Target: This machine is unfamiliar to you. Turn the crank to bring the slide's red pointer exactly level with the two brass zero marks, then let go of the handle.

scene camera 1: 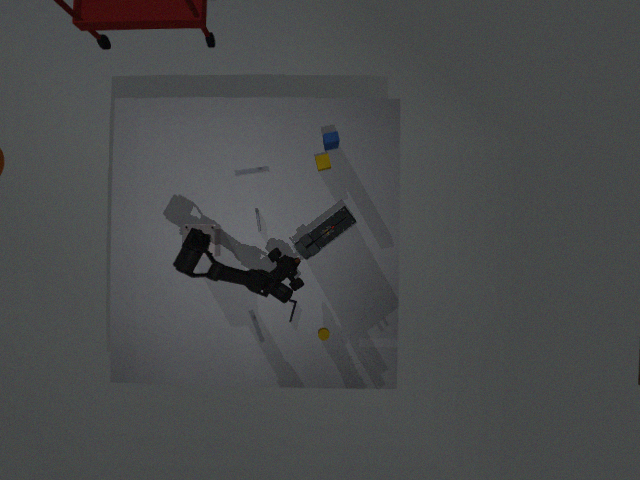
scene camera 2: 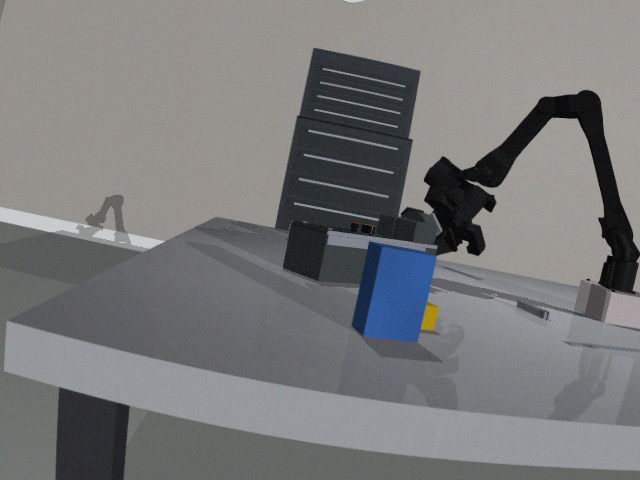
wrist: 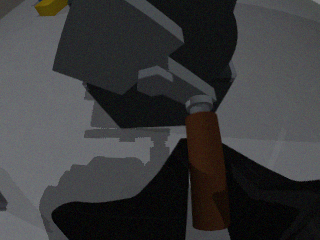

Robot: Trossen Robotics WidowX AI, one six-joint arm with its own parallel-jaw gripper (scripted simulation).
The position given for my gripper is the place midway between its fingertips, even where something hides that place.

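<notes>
Scene camera 1: my gripper [scene camera 1: 299,259]. Scene camera 2: gripper again [scene camera 2: 416,257], plus a blue block [scene camera 2: 396,281]. Wrist view: gripper [wrist: 195,143], a brown crank handle [wrist: 210,205].
</notes>
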